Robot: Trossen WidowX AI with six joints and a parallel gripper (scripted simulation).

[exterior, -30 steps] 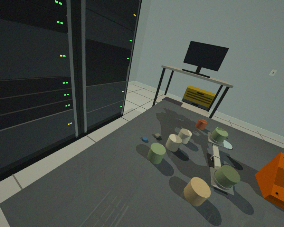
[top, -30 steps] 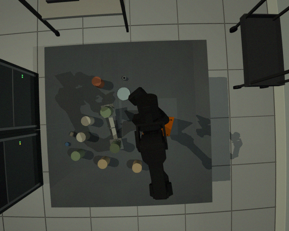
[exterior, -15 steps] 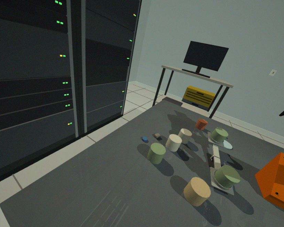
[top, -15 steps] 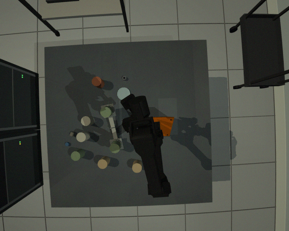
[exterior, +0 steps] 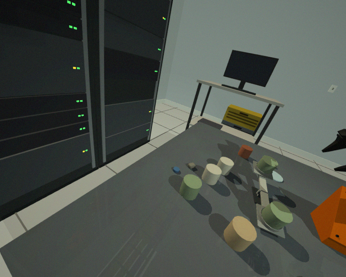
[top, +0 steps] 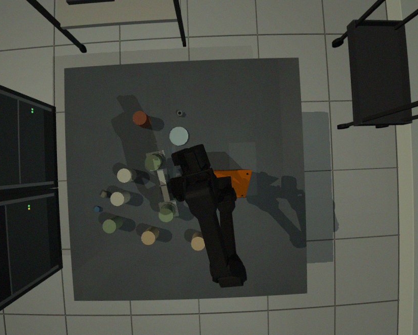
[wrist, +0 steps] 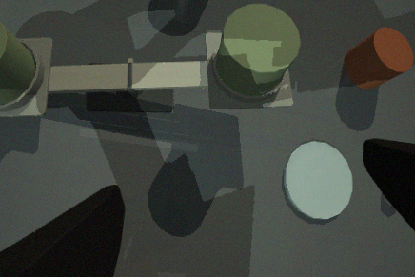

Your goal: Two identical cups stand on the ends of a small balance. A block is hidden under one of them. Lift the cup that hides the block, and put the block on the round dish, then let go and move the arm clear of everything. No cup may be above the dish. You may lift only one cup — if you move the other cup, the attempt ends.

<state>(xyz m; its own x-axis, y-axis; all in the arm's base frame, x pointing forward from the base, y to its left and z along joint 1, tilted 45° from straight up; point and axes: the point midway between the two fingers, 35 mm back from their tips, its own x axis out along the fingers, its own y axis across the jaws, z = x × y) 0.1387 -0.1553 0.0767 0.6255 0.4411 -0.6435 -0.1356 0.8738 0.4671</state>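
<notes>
My gripper tip is 210 mm above the pale green block, 180 mm to the right of it and 120 mm short of it. Round my gripper tip: pale blue round dish (250 mm below, 200 mm to the right, 20 mm ahead); balance beam (210 mm below, 130 mm ahead, 50 mm to the left); green cup (140 mm below, 140 mm ahead, 90 mm to the right).
</notes>
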